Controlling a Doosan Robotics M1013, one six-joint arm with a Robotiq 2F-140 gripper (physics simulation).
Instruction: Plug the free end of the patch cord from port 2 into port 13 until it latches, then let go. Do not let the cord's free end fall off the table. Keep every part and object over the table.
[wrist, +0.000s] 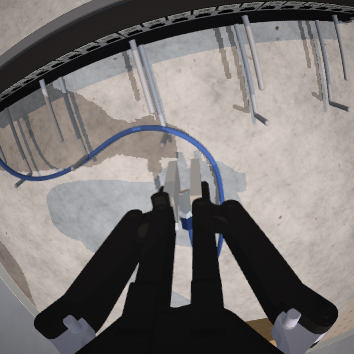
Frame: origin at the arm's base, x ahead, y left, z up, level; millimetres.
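Seen in the pictures: gripper, fingertip midpoint: (185, 172).
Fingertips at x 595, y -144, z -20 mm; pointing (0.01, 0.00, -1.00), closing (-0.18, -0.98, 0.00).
Note:
Pixels of each thing's top centre, then the offset from my fingertips to it. "*": a spot on its surface instead. Level surfaces: height alone.
- small translucent plug, middle of its top: (188, 216) dx -17, dy +1, dz +48 mm
- blue patch cord, surface spot: (150, 128) * dx +43, dy +24, dz -36 mm
- long black patch panel, middle of its top: (120, 51) dx +115, dy +7, dz +43 mm
- mottled beige table, its level: dz -58 mm
My gripper (185, 172) is shut on a small translucent plug (184, 201), the free end of the patch cord. The plug sits between the pale finger pads, with its dark blue boot (187, 222) toward the palm side in the view. The blue patch cord (150, 128) runs from the boot down behind the right finger, loops back up, arches across the middle and leaves at the left edge. A long black patch panel (180, 37) with a row of openings curves across the top. Port numbers are not readable, so ports 2 and 13 cannot be told apart.
Several thin grey rods (142, 77) (253, 55) (52, 111) stick out from below the panel toward the gripper, some with bent ends. The cord passes by those at the left. The mottled beige table (285, 165) lies beneath; its edge shows at the lower left.

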